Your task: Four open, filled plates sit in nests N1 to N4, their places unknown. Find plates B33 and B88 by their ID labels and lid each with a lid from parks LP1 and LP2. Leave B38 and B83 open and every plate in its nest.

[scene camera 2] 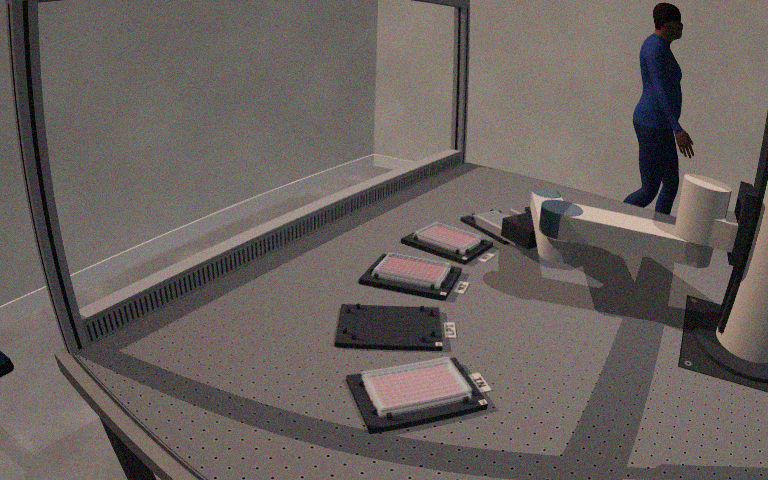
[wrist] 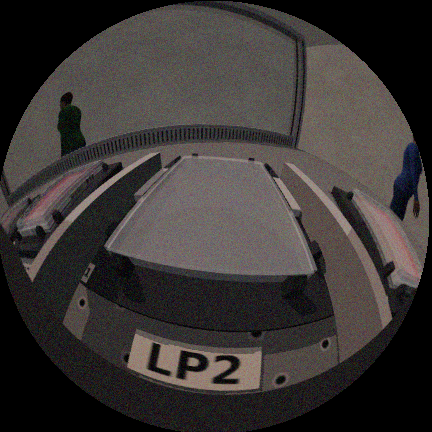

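Where they show: gripper, between the fingertips: (scene camera 2: 494,216) (wrist: 220,164); arm's base, origin of its link: (scene camera 2: 743,349).
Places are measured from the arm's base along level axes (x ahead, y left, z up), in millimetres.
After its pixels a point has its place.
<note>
A pale flat lid (wrist: 215,215) {x 637, y -212, z 31 mm} (scene camera 2: 488,218) {x 702, y -223, z 31 mm} is at park LP2 (wrist: 215,305), over its dark base and corner posts. My gripper (wrist: 220,164) {x 692, y -236, z 35 mm} (scene camera 2: 501,222) {x 692, y -236, z 35 mm} is shut on this lid, with a pad against each long side. Park LP1 (scene camera 2: 387,326) {x 643, y 301, z 23 mm} is bare. Pink-filled plates sit in nests: the N1 plate (scene camera 2: 419,386) {x 509, y 429, z 41 mm} nearest scene camera 2, the N2 plate (scene camera 2: 412,270) {x 702, y 131, z 36 mm} beyond LP1, and the N3 plate (scene camera 2: 449,236) {x 718, y -47, z 39 mm} (wrist: 62,197) {x 690, y -95, z 35 mm}. The N4 plate (wrist: 387,232) {x 572, y -330, z 39 mm} is at right in the wrist view. ID labels are unreadable; whether clear lids cover these plates is unclear.
The N3 and N4 plates flank LP2, outside the gripper's broad side plates. A slotted rail (scene camera 2: 271,237) {x 1004, y 191, z 43 mm} (wrist: 200,133) {x 1004, y -298, z 30 mm} runs along the table's far edge. A person in blue (scene camera 2: 659,107) (wrist: 406,175) and one in green (wrist: 70,125) are beyond the table.
</note>
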